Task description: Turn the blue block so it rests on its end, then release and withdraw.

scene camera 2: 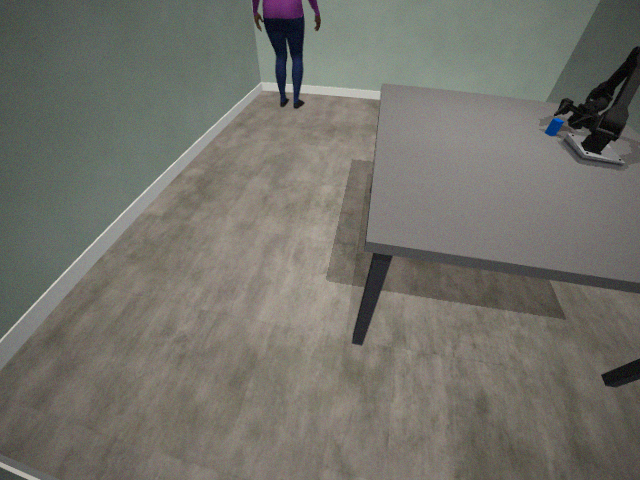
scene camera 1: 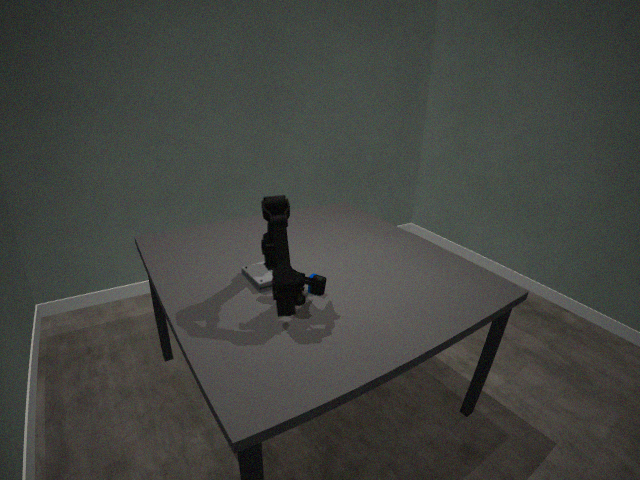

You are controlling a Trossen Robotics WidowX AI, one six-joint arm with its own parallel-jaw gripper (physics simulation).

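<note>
The blue block (scene camera 1: 312, 283) (scene camera 2: 554, 127) stands upright on the table, on its end as far as scene camera 2 shows. In scene camera 1 it is mostly hidden behind a black finger, with a blue edge showing. My gripper (scene camera 1: 301, 297) (scene camera 2: 569, 114) is open, with its fingers spread wide and nothing between them. In scene camera 2 it is just behind and to the right of the block, low over the table. Whether a finger touches the block cannot be told.
The arm's pale base plate (scene camera 1: 257, 273) (scene camera 2: 581, 150) sits on the grey table (scene camera 1: 387, 310) (scene camera 2: 465, 196), close to the block. The arm's shadow falls around the gripper. A person (scene camera 2: 289, 46) in a purple top and blue trousers stands by the far wall, away from the table.
</note>
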